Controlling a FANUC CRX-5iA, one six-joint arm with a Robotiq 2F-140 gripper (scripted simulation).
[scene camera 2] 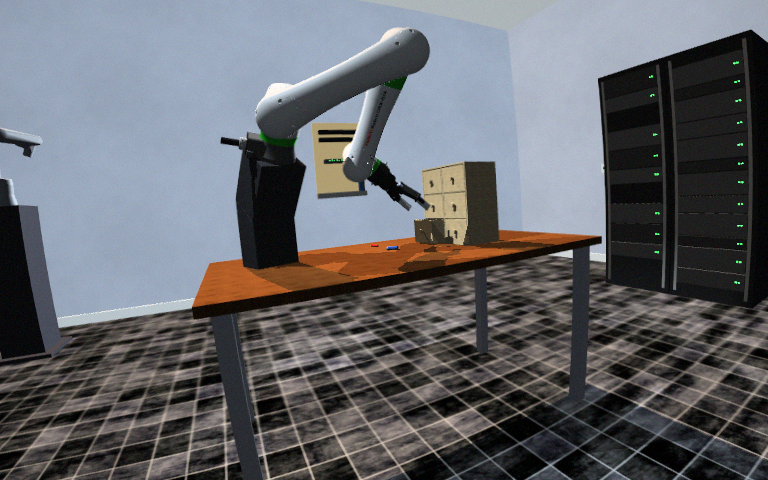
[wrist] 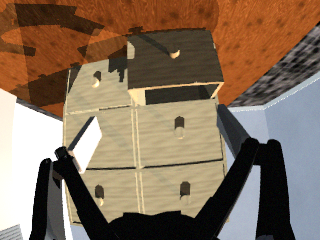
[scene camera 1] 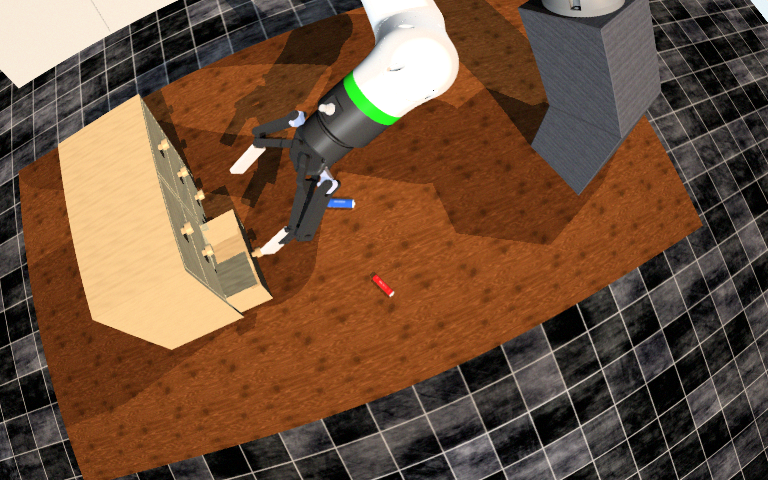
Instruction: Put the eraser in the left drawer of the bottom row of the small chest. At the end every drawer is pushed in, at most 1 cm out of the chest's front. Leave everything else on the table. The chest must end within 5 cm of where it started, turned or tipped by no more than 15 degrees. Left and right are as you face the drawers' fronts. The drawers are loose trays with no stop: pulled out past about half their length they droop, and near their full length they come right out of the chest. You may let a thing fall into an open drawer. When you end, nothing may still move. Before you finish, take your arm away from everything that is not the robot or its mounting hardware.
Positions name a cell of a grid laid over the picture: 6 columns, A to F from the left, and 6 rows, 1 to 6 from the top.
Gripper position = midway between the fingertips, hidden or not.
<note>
I see my gripper (scene camera 1: B3), a drawer (scene camera 1: B4), a wooden chest (scene camera 1: B4), a drawer (wrist: C3), a drawer (scene camera 1: B3) and a drawer (scene camera 1: B4).
The wooden chest shows as well in scene camera 2 (scene camera 2: D3). My gripper also shows in scene camera 2 (scene camera 2: D3) and in the wrist view (wrist: C4).
</note>
